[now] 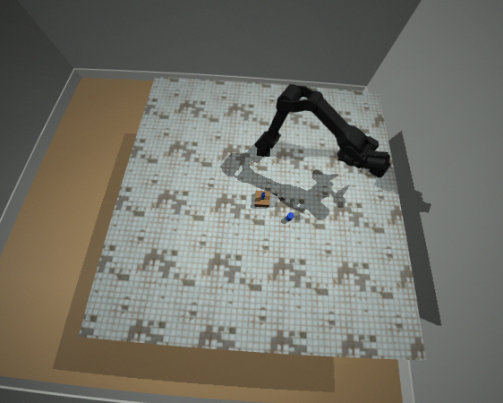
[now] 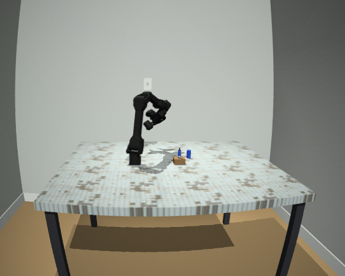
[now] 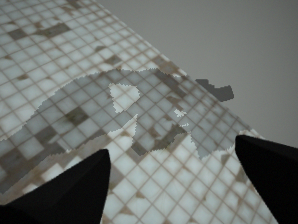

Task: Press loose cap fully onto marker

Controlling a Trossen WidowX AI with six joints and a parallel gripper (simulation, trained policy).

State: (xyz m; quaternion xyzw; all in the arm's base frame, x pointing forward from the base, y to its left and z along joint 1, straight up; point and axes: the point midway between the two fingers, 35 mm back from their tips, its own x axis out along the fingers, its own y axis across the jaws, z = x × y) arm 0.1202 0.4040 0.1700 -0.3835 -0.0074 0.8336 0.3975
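Right now my gripper tip is 30 cm to the left of the blue cap, 23 cm short of it and 12 cm above it. The rest, counted from my gripper tip: holder block 42 cm to the right, 16 cm ahead, 13 cm below.
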